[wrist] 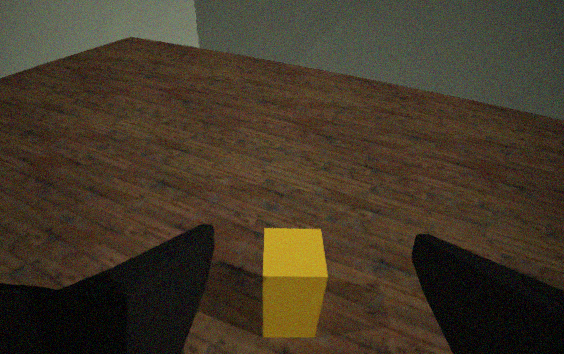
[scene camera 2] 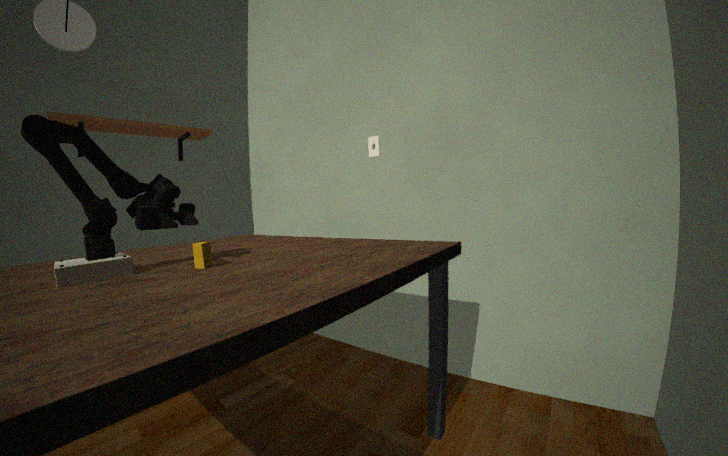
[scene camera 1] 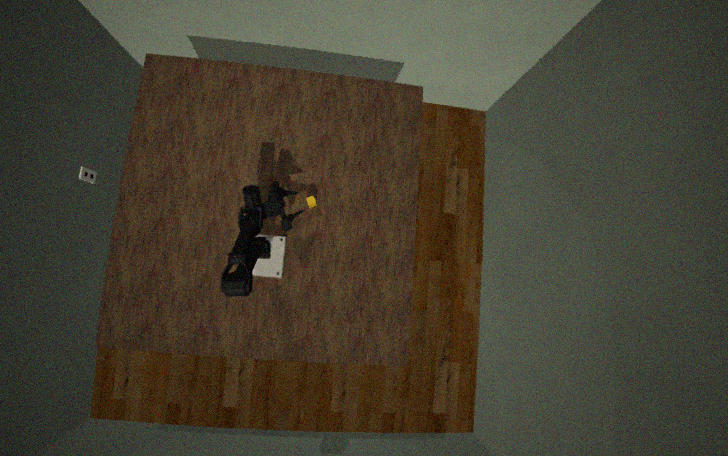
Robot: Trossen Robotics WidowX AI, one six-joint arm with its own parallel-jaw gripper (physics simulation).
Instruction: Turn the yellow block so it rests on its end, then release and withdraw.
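The yellow block [scene camera 1: 311,201] [scene camera 2: 202,255] [wrist: 295,280] stands upright on its small end on the brown table [scene camera 1: 343,300] [scene camera 2: 300,268] [wrist: 280,165]. My gripper [scene camera 1: 299,202] [scene camera 2: 188,215] [wrist: 314,241] is open and empty. In the second scene view it hangs above the table, higher than the block's top and a little to the left. In the wrist view the block shows beyond and between the two spread dark fingers, apart from both. The block's far sides are hidden there.
The arm's white base plate [scene camera 1: 276,257] [scene camera 2: 94,272] is bolted on the table near the block. A wooden shelf [scene camera 2: 128,127] is on the wall behind the arm. The table's right edge drops to a wooden floor [scene camera 1: 448,257] [scene camera 2: 499,408].
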